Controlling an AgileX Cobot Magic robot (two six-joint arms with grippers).
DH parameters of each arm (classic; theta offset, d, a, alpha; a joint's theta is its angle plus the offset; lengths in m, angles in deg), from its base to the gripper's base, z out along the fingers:
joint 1: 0 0.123 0 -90
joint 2: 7.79 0 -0.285 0
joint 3: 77.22 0 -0.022 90
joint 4: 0 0.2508 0 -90
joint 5: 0 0 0.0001 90
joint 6: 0 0.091 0 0
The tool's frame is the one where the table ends.
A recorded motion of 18 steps. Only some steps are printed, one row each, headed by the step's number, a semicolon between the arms.
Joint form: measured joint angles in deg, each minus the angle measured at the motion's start. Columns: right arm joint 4, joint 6, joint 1, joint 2, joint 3, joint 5; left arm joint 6, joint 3, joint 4, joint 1, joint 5, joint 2.
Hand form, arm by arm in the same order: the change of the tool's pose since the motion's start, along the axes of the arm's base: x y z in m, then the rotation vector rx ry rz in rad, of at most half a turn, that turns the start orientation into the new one. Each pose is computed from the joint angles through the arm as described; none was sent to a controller.
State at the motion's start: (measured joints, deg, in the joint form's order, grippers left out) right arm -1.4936 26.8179 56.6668 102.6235 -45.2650 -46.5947; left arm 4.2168 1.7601 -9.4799 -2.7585 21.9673 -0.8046
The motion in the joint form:
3: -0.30 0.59 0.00 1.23 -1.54 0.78; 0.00 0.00 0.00 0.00 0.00 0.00
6: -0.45 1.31 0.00 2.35 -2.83 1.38; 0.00 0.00 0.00 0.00 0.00 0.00
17: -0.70 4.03 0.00 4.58 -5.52 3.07; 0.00 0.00 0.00 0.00 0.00 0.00
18: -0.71 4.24 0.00 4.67 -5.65 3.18; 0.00 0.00 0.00 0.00 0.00 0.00
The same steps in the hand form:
3: 0.0034 0.0057 -0.0020 -0.0033 0.0102 0.0028; 0.0000 0.0000 0.0000 0.0000 0.0000 0.0000
6: 0.0063 0.0105 -0.0043 -0.0040 0.0234 0.0033; 0.0000 0.0000 0.0000 0.0000 0.0000 0.0000
17: 0.0124 0.0201 -0.0093 0.0011 0.0722 0.0002; 0.0000 0.0000 0.0000 0.0000 0.0000 0.0000
18: 0.0127 0.0205 -0.0095 0.0019 0.0758 -0.0002; 0.0000 0.0000 0.0000 0.0000 0.0000 0.0000

